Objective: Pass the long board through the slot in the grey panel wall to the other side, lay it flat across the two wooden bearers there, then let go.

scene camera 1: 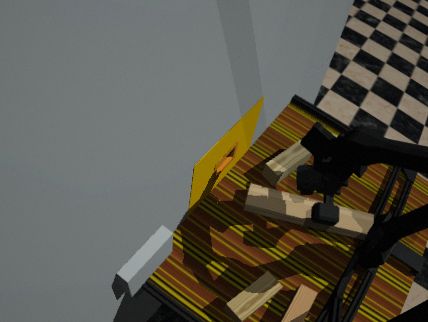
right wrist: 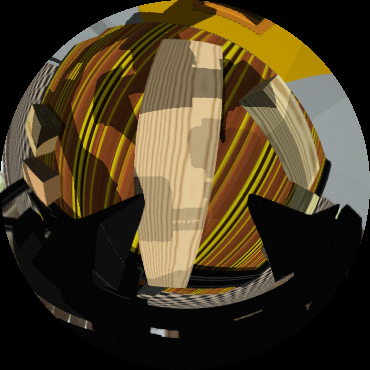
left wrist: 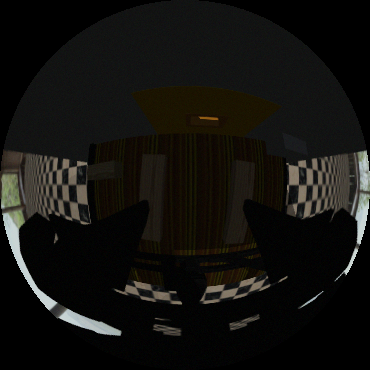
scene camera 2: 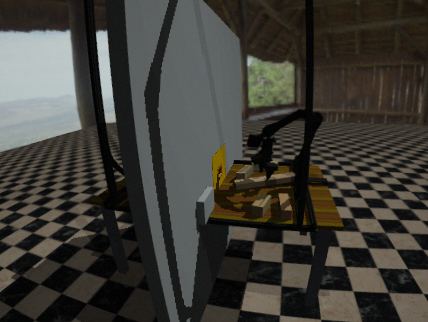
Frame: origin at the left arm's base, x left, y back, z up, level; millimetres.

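Seen in the pictures: left gripper, fingertip midpoint: [left wrist: 197, 205]; right gripper, fingertip midpoint: [scene camera 1: 314, 202] [right wrist: 197, 199] [scene camera 2: 264, 176]; left arm's base at its link origin: [left wrist: 189, 265]; right arm's base at its link origin: [scene camera 1: 368, 257] [right wrist: 126, 267].
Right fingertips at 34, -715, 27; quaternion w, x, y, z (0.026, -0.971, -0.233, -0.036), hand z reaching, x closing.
Offsets run from my right fingertips to a thing's top centre, as dx, dy, dz. "pt": to the spot under its first point.
The long pale board @(-19, -9, +7) [scene camera 1: 280, 204] [scene camera 2: 285, 178] [right wrist: 175, 130] lies on the striped table on the right arm's side of the grey panel wall [scene camera 1: 125, 100] [scene camera 2: 200, 65] [left wrist: 185, 45]. The slot is in a yellow plate [scene camera 1: 205, 175] [left wrist: 205, 102] [right wrist: 300, 55] low on the wall. My right gripper [scene camera 1: 318, 197] [right wrist: 197, 199] is open over the board, which shows between and beyond its fingers. My left gripper [left wrist: 197, 205] is open and empty over the other table. There the two bearers @(+76, +480, -8) [left wrist: 152, 190] @(-180, +495, -8) [left wrist: 241, 190] lie apart, roughly parallel, in deep shade; the board does not show in that view.
A wooden block @(+84, +118, +4) [scene camera 1: 287, 162] [right wrist: 290, 135] lies beside the board. Two more blocks @(-292, -10, +1) [scene camera 1: 255, 295] @(-285, -110, -2) [scene camera 1: 300, 302] lie toward the bottom of scene camera 1. A light grey block @(pt -389, +207, +54) [scene camera 1: 145, 260] [scene camera 2: 205, 205] sticks out from the wall. Another block @(+252, +395, +1) [left wrist: 105, 170] lies at the far table's left edge.
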